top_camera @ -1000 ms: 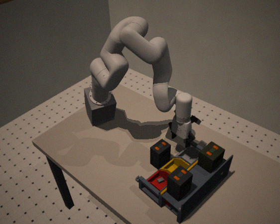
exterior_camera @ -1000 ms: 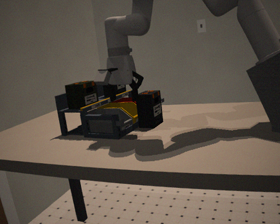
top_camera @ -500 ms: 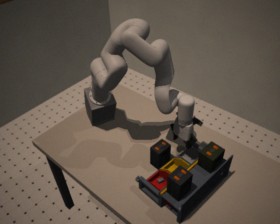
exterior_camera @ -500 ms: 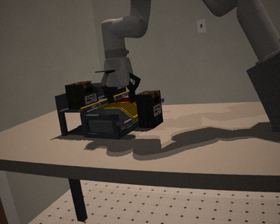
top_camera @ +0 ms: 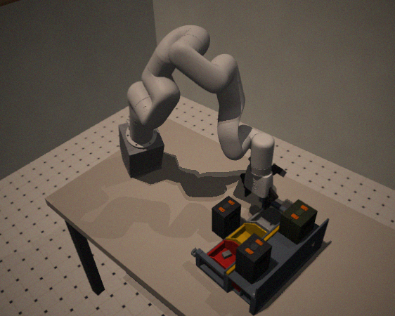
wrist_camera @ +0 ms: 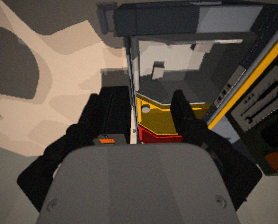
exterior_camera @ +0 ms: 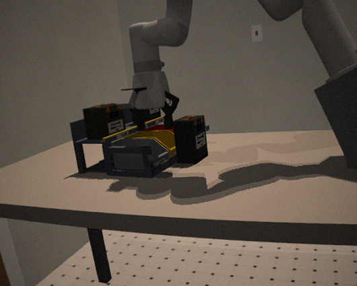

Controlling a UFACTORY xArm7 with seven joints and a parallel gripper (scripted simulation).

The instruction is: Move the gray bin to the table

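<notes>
Right now the gray open bin is 8 cm ahead of my hand and 9 cm below it. Also, from my hand: yellow bin: 8 cm ahead, 12 cm to the right, 9 cm below; red bin: 7 cm ahead, 23 cm to the right, 9 cm below; dark box: 6 cm behind, 10 cm to the right, 6 cm below.
</notes>
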